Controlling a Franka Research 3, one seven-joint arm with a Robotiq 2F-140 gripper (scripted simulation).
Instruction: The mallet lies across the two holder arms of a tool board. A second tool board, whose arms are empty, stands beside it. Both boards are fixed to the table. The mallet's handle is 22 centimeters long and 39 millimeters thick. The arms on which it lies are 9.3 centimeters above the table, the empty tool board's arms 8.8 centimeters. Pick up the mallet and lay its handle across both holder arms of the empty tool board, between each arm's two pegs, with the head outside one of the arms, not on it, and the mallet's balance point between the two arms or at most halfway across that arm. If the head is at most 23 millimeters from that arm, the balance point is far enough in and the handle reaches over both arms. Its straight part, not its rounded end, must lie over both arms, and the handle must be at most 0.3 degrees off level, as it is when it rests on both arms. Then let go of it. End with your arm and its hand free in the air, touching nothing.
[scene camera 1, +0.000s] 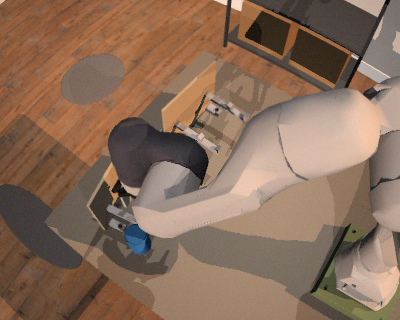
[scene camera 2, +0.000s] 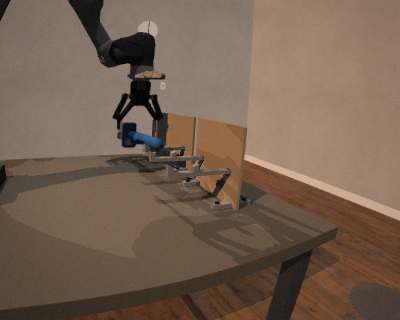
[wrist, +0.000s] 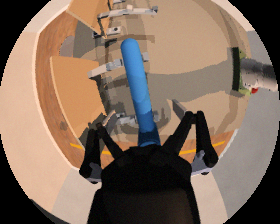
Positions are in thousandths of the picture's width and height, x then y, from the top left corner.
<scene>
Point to a blue mallet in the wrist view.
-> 466, 225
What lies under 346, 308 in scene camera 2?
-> The gripper.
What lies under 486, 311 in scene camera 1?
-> A tool board.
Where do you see a tool board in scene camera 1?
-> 249, 639
</scene>
